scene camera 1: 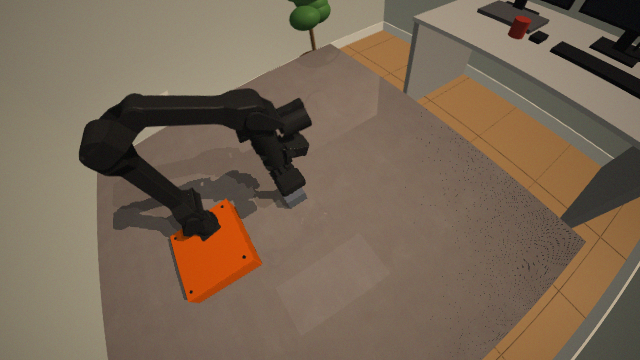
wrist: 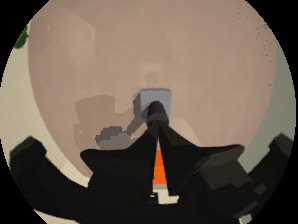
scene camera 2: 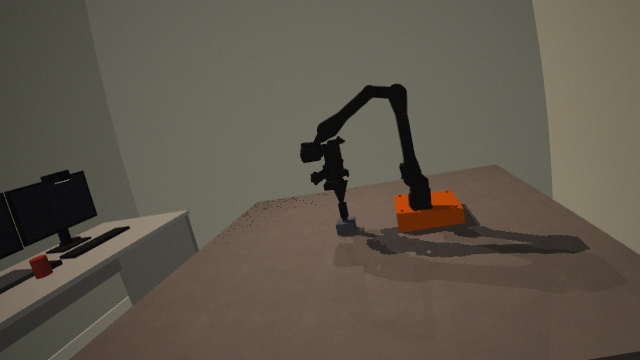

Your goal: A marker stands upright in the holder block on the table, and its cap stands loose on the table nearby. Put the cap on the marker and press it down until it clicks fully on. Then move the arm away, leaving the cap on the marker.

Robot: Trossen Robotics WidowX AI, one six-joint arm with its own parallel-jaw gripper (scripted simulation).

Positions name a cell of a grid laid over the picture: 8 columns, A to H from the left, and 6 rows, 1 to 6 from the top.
Scene:
My gripper shows in scene camera 1 (D3), in the wrist view (E4) and in scene camera 2 (E4).

